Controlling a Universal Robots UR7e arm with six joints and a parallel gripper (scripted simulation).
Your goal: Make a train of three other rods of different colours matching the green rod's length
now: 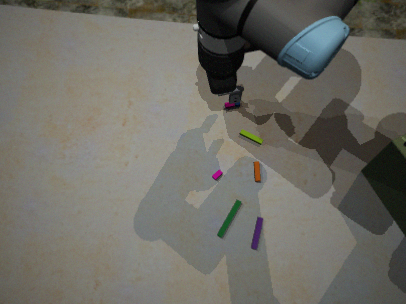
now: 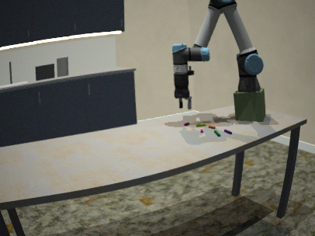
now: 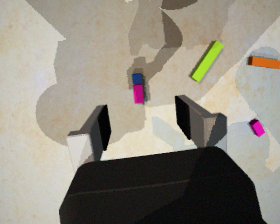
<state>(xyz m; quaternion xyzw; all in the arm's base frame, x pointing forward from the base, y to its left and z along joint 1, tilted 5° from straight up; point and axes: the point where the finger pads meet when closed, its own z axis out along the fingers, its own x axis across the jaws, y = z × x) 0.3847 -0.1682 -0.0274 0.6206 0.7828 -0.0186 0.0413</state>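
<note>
My hand is 5 cm past the lime rod, 7 cm to the right of it and 10 cm above it. Also, from my hand: blue rod: 2 cm behind, 10 cm below; then orange rod: 6 cm behind, 15 cm to the left, 10 cm below; then green rod: 24 cm to the left, 10 cm below.
</note>
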